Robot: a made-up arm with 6 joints.
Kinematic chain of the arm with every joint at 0, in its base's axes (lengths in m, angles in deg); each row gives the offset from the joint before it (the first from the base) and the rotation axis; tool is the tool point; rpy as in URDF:
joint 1: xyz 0 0 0.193 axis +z
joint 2: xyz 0 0 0 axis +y
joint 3: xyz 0.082 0 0.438 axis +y
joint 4: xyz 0.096 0 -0.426 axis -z
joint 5: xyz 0 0 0 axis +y
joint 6: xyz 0.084 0 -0.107 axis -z
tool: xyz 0 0 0 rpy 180 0 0
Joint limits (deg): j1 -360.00..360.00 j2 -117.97..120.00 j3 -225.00..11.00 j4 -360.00..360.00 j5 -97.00..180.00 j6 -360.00..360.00
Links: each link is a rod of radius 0.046 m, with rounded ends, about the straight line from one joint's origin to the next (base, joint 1, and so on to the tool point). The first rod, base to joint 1, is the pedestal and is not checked.
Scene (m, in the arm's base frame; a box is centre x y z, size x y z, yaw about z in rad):
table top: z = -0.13
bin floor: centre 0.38 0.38 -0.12 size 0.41 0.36 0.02 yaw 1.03
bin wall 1: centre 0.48 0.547 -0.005 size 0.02 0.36 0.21 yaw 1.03
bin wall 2: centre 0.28 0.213 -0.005 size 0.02 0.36 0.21 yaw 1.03
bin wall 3: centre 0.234 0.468 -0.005 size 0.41 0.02 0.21 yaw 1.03
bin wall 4: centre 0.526 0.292 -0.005 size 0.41 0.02 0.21 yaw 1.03
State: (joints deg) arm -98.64 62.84 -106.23 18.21 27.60 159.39
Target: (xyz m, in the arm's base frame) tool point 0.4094 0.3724 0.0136
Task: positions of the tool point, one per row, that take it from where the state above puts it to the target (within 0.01 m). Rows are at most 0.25 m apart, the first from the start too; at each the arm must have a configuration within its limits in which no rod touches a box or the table.
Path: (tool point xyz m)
1: 0.0739 -0.8770 0.0309
2: 0.2762 -0.8116 0.0652
3: 0.4499 -0.6982 0.0983
4: 0.5835 -0.5471 0.1293
5: 0.6692 -0.3721 0.1582
6: 0.7037 -0.1879 0.1847
7: 0.6879 -0.0092 0.2087
8: 0.6273 0.1505 0.2297
9: 0.5308 0.2802 0.2476
10: 0.4094 0.3724 0.2623
11: 0.4200 0.3813 0.1392
12: 0.4094 0.3724 0.0136

